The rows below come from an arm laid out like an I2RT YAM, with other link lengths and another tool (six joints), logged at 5 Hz.
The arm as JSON. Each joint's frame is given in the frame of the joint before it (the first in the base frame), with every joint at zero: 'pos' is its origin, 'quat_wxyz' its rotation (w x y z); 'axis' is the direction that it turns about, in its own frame. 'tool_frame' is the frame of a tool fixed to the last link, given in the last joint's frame.
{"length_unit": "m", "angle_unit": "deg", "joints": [
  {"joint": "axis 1", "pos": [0.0, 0.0, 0.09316], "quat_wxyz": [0.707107, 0.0, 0.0, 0.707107], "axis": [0.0, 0.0, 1.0]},
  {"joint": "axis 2", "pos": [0.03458, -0.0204, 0.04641], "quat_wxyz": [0.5, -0.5, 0.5, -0.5], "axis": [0.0, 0.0, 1.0]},
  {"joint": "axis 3", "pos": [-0.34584, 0.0, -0.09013], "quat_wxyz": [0.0, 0.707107, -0.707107, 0.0], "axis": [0.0, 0.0, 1.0]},
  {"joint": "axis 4", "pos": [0.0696, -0.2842, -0.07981], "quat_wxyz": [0.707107, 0.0, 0.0, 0.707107], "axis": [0.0, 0.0, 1.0]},
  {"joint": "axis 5", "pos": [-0.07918, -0.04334, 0.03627], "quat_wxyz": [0.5, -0.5, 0.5, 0.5], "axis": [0.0, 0.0, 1.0]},
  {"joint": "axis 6", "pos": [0.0, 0.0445, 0.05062], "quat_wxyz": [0.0, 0.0, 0.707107, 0.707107], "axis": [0.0, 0.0, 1.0]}
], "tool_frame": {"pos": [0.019, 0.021, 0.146], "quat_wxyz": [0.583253, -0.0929, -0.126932, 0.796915]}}
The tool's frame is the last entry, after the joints.
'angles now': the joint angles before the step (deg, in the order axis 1, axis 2, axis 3, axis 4, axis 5, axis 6). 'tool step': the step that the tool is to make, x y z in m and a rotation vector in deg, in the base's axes. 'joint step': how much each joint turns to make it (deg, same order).
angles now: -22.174 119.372 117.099 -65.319 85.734 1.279
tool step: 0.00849 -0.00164 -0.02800 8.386 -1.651 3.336
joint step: 0.000 -0.002 0.019 -1.592 -9.028 -0.068
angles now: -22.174 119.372 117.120 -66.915 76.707 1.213
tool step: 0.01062 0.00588 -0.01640 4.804 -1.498 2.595
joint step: 0.722 -0.022 0.002 -0.461 -5.355 0.045
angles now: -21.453 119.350 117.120 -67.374 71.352 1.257
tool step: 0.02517 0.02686 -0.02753 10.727 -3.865 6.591
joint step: 2.383 -1.049 0.023 -1.181 -12.153 0.022
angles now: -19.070 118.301 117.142 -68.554 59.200 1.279
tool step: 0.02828 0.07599 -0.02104 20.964 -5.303 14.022
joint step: 3.956 -4.788 -0.002 -3.890 -23.759 -2.667
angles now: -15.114 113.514 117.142 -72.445 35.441 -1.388
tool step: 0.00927 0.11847 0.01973 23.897 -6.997 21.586
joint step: 3.738 -7.954 0.003 -4.023 -29.900 -7.081
